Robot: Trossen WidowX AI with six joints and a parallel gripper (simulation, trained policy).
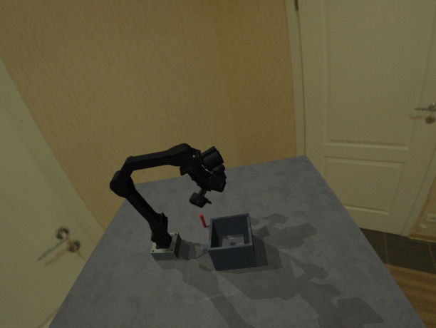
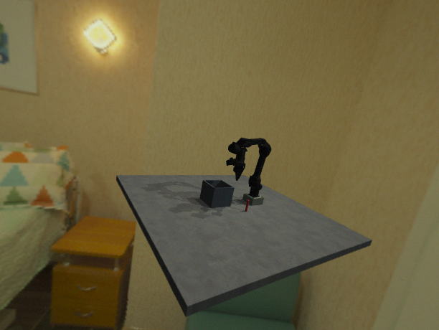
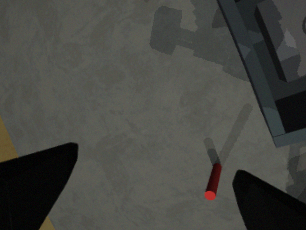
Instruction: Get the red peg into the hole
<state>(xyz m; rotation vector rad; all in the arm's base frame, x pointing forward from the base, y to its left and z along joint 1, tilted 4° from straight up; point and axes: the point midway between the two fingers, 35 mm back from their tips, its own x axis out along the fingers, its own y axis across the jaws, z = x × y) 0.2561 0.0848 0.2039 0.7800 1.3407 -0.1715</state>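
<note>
My gripper tip is 100 mm past the red peg, 30 mm to the right of it and 170 mm above it. From my gripper tip the other things lie so: plate: 40 mm ahead, 140 mm to the right, 170 mm below.
</note>
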